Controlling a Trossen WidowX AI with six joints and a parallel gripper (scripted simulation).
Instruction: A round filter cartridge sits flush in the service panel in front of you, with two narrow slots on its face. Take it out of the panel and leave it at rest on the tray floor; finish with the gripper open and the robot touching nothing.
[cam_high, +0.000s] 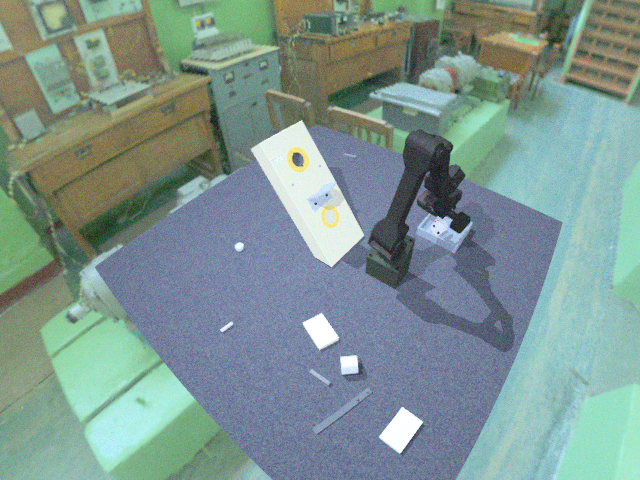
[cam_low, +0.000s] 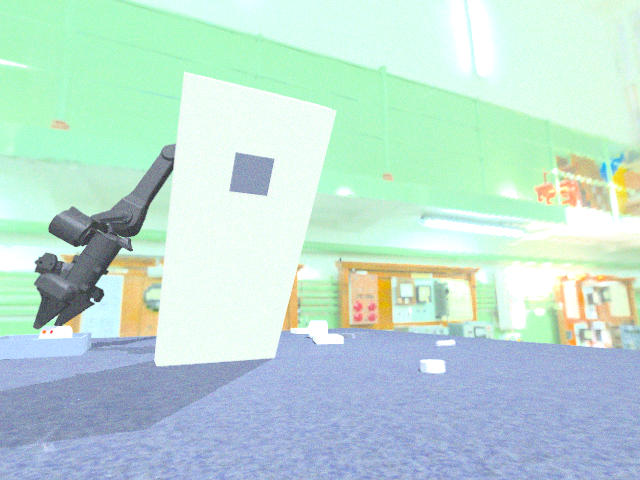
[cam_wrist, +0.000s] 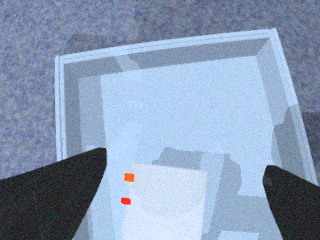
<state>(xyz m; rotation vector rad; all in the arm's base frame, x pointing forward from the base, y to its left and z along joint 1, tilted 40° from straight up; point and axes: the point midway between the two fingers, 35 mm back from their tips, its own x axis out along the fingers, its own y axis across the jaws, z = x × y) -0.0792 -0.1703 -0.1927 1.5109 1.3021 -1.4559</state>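
My gripper tip is now 2 cm to the right of the round pale filter cartridge, 2 cm short of it and 2 cm above it. From my gripper tip the other things lie so: small white peg (70 cm to the left, 38 cm ahead, 4 cm below); tray (4 cm below).
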